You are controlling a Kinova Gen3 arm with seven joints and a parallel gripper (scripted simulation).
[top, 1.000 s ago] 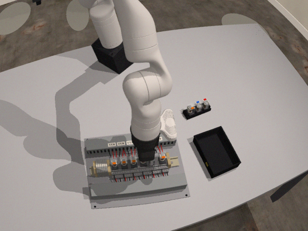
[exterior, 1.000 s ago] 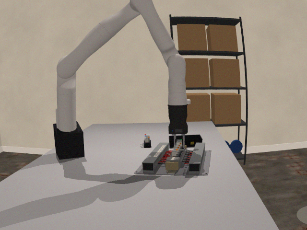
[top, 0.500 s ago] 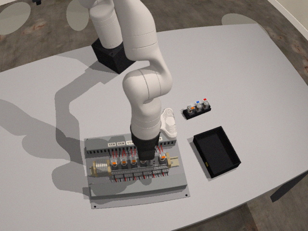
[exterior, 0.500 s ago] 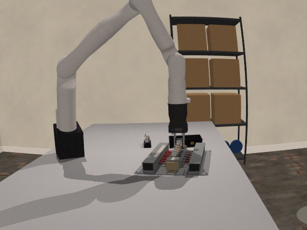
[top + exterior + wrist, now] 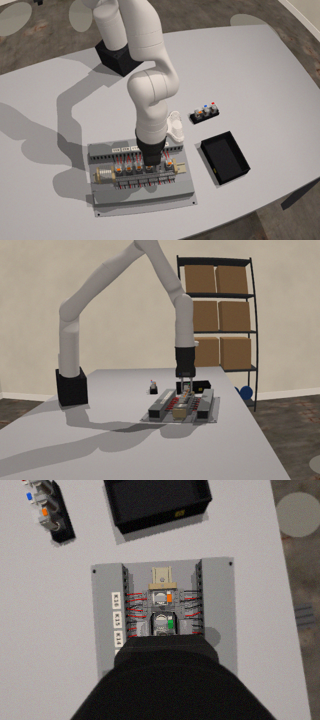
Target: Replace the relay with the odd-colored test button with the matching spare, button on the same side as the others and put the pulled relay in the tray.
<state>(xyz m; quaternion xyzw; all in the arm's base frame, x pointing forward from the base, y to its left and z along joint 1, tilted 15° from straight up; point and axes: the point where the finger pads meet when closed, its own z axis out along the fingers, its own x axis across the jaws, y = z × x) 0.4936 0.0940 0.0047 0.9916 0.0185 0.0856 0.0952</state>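
The black tray is 230 mm to the left of my hand, 60 mm below it and 10 mm behind it. The rest, counted from my hand: spare holder 200 mm to the left, 200 mm behind, 70 mm below; then blue-button relay 200 mm to the left, 200 mm behind, 50 mm below; then green-button relay 10 mm below.
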